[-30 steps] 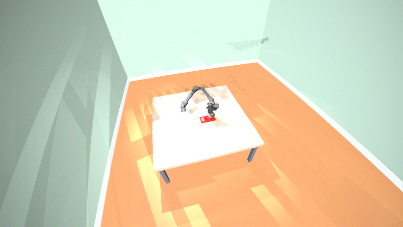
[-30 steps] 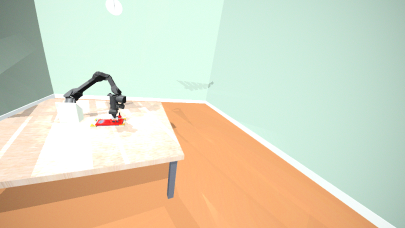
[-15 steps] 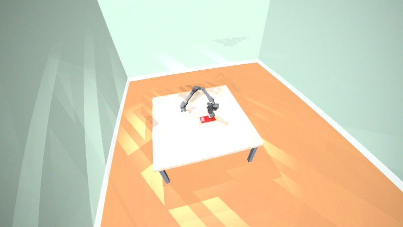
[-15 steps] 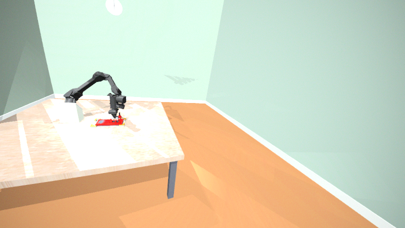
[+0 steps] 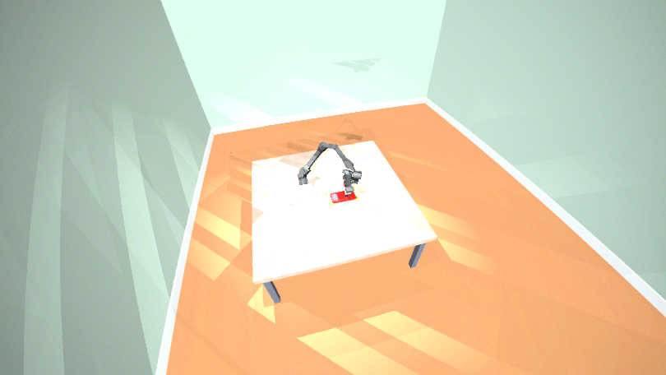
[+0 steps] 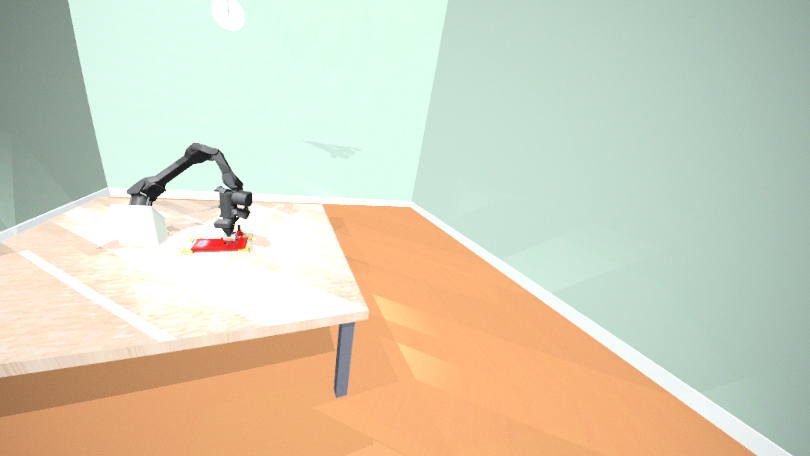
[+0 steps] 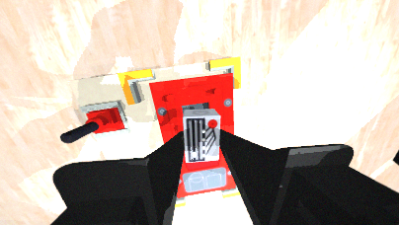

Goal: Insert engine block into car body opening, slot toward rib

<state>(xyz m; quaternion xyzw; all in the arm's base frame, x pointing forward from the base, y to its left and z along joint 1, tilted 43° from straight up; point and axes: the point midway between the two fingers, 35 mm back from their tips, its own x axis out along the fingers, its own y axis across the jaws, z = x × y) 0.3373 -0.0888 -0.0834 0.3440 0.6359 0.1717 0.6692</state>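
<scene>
The grey engine block is 1 cm below my gripper tip. Round my gripper tip: pale base plate (5 cm below, 4 cm to the left, 4 cm behind).
</scene>
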